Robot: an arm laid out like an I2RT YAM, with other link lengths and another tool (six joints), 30 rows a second.
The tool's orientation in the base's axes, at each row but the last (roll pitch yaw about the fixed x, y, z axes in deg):
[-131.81, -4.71, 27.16]
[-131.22, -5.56, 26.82]
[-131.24, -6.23, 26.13]
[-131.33, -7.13, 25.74]
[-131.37, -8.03, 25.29]
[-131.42, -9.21, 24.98]
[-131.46, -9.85, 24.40]
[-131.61, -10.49, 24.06]
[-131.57, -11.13, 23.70]
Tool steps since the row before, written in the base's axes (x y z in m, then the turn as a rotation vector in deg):
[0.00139, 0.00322, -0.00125, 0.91, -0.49, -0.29]
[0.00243, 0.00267, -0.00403, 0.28, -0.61, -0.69]
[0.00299, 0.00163, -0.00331, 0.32, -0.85, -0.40]
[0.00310, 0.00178, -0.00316, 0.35, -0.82, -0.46]
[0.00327, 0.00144, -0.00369, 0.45, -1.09, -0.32]
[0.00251, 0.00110, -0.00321, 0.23, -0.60, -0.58]
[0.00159, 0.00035, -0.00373, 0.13, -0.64, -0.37]
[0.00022, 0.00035, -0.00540, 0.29, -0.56, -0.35]
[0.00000, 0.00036, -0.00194, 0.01, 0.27, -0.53]
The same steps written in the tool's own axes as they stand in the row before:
[0.00259, -0.00039, 0.00264, 0.56, 0.82, -0.41]
[0.00297, 0.00242, 0.00383, -0.09, 0.96, -0.05]
[0.00302, 0.00266, 0.00252, -0.13, 0.89, -0.42]
[0.00315, 0.00252, 0.00256, -0.10, 0.93, -0.37]
[0.00302, 0.00318, 0.00267, -0.10, 1.01, -0.68]
[0.00219, 0.00275, 0.00234, -0.14, 0.85, -0.11]
[0.00093, 0.00318, 0.00236, -0.21, 0.68, -0.25]
[-0.00065, 0.00386, 0.00374, -0.03, 0.68, -0.24]
[-0.00023, 0.00123, 0.00153, 0.01, 0.24, 0.54]

